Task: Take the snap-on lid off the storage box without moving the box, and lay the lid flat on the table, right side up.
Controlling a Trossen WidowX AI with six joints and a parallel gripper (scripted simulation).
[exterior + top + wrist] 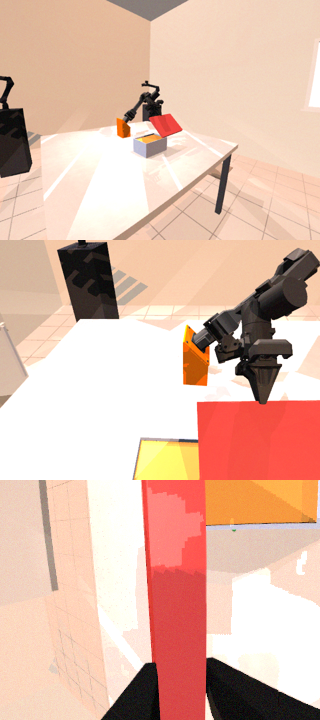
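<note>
My gripper tip is now 6 cm short of the lid, 1 cm to the right of it and 5 cm above it. Also, from my gripper tip: grey storage box: 7 cm ahead, 14 cm to the right, 18 cm below.
</note>
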